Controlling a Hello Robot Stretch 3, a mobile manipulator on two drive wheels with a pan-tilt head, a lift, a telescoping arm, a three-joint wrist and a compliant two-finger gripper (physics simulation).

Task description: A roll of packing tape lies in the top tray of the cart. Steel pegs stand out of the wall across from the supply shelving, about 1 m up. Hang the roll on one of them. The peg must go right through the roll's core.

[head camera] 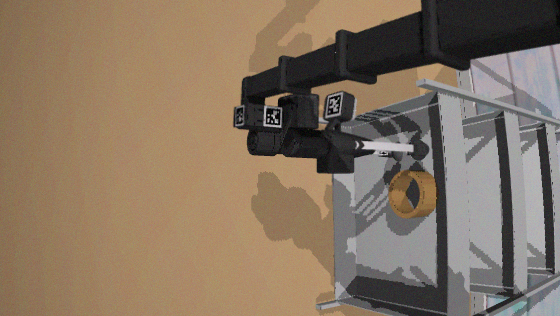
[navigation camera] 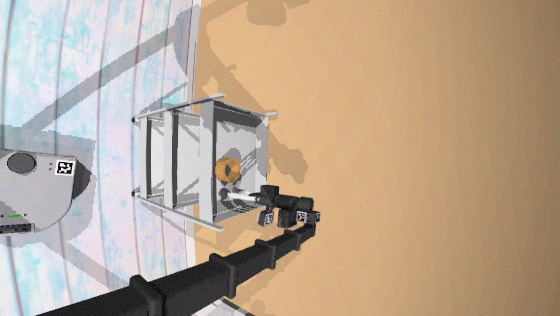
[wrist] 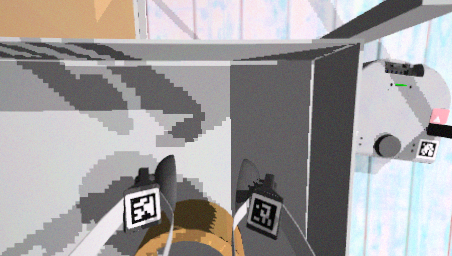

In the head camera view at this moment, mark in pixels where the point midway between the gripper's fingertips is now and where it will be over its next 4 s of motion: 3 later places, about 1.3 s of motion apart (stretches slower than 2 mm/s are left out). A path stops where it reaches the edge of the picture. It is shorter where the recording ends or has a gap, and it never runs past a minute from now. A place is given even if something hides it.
My gripper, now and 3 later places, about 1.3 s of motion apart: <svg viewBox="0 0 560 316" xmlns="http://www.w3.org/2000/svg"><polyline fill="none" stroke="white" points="414,151 421,152 411,151 369,147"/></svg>
